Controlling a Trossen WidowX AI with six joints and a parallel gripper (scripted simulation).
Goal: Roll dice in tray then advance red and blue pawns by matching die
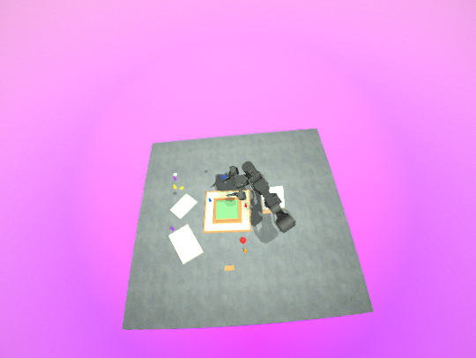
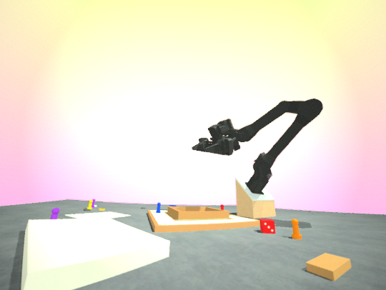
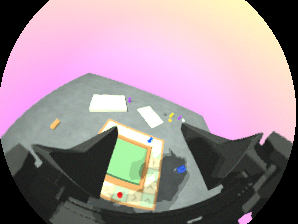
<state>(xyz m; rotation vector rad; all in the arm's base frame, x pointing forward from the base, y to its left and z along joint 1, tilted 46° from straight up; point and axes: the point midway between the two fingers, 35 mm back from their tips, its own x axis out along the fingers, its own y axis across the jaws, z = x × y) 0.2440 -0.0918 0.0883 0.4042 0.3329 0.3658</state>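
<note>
The orange pawn is 100 mm behind my gripper tip, 270 mm to the left of it and 230 mm below it. From my gripper tip the other things lie so: red pawn (110 mm behind, 10 mm to the right, 220 mm below); then blue pawn (120 mm ahead, 60 mm to the right, 220 mm below).
</note>
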